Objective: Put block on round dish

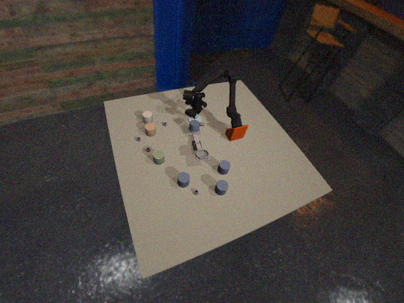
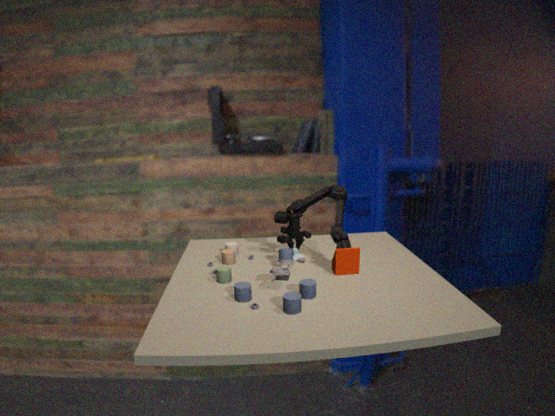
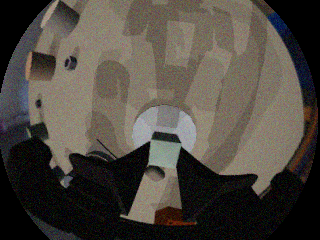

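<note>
My gripper tip is now right at the pale block. The rest, counted from my gripper tip: green cup 340 mm ahead, 310 mm to the left; balance 70 mm ahead, 250 mm to the left, 10 mm above; blue-grey cup 50 mm ahead, 100 mm to the left, 30 mm above.
</note>
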